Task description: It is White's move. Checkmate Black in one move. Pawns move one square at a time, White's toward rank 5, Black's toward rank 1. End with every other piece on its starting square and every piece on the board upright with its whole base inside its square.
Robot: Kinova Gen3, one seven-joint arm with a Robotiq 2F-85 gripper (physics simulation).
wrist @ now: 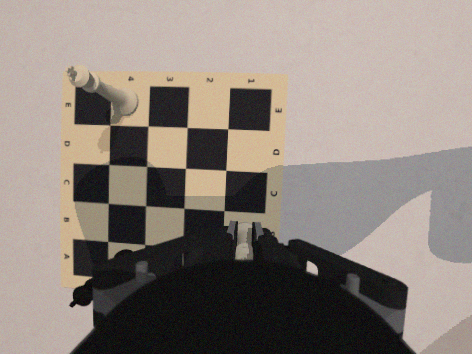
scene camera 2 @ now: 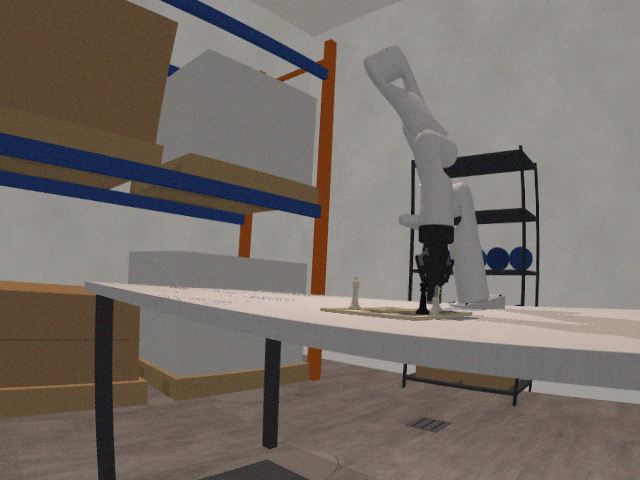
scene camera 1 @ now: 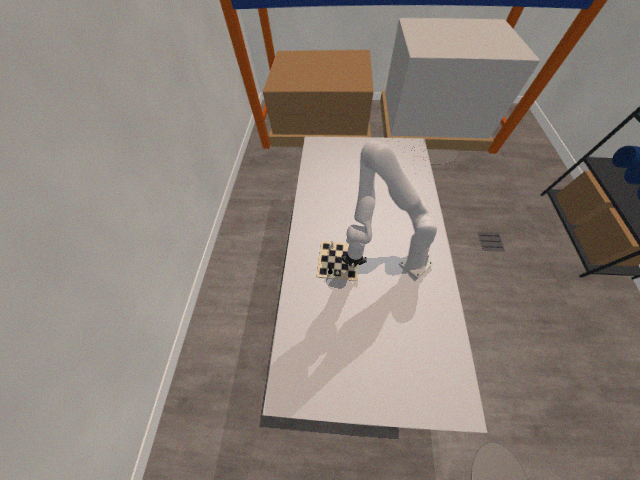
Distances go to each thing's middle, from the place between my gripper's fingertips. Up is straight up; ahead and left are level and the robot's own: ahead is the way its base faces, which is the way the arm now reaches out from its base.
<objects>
Now: the chessboard (scene camera 2: 383, 312) 70 mm ahead of my hand, 50 mm to the right of it and 20 mm below it. From my hand the other things lie so: white king (wrist: 125, 101): 100 mm ahead, 130 mm to the right, 20 mm above.
</objects>
